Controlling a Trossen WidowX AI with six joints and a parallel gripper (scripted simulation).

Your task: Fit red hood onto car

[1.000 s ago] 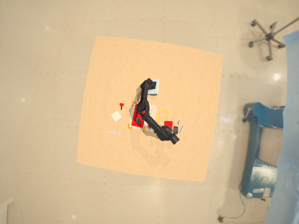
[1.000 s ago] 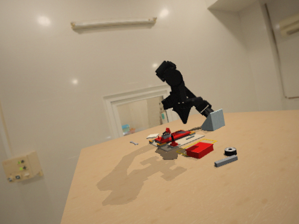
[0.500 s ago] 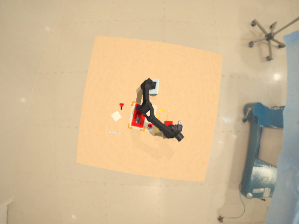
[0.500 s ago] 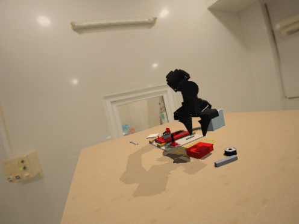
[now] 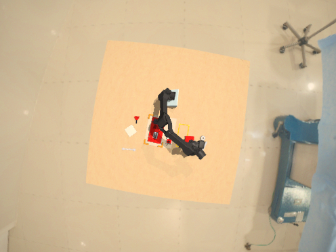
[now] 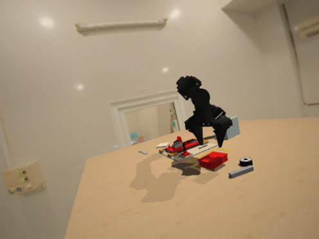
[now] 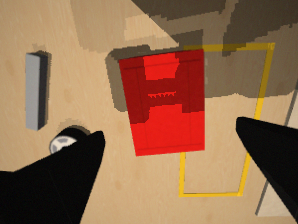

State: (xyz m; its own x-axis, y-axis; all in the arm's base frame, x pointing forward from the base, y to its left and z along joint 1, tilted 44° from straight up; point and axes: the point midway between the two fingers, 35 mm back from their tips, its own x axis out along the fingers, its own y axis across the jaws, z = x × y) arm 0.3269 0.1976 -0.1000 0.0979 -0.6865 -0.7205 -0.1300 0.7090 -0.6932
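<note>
Right now my gripper tip is 50 mm above the red hood. Round my gripper tip: thin grey piece (480 mm to the right, 160 mm ahead, 70 mm below); then white square (490 mm to the right, 60 mm below, 10 mm ahead); then black-and-white roller (100 mm to the left, 60 mm below, 50 mm behind).
</note>
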